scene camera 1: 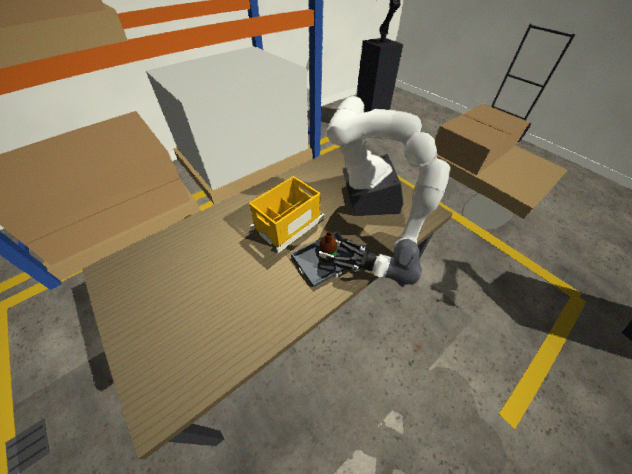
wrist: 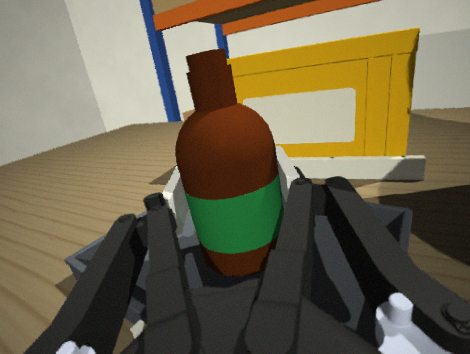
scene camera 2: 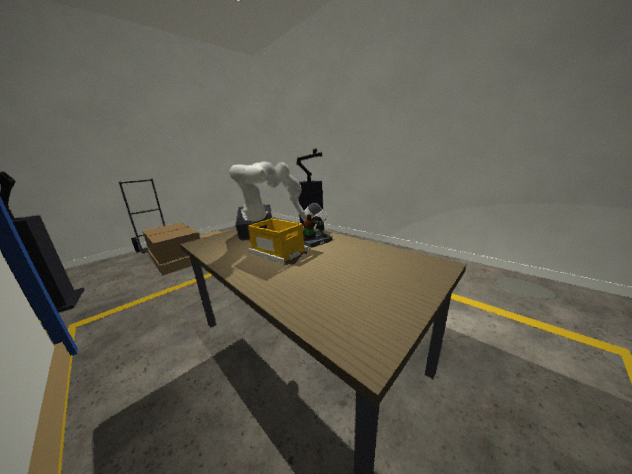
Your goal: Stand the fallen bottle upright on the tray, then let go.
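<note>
The brown bottle point(scene camera 1: 328, 244) point(scene camera 2: 308, 225) point(wrist: 230, 160) with a green label stands about upright over the dark grey tray point(scene camera 1: 308, 275) point(scene camera 2: 326, 239) point(wrist: 400, 222), neck up; in the wrist view it leans slightly left. My gripper point(scene camera 1: 327, 253) point(wrist: 231, 169) is shut on the bottle, with one light finger pad on each side of its body at the label. The gripper comes in low, from the side. Fingers hide the bottle's base in part, so whether it touches the tray floor cannot be told.
A yellow crate point(scene camera 1: 300, 220) point(scene camera 2: 275, 242) point(wrist: 320, 65) with dividers stands on a white base point(scene camera 1: 300, 236) point(wrist: 375, 169) close beside the tray. The wooden table's point(scene camera 1: 204, 306) point(scene camera 2: 367, 285) long edge runs near the tray and under the gripper's wrist. A blue and orange rack point(scene camera 1: 315, 76) stands behind the table.
</note>
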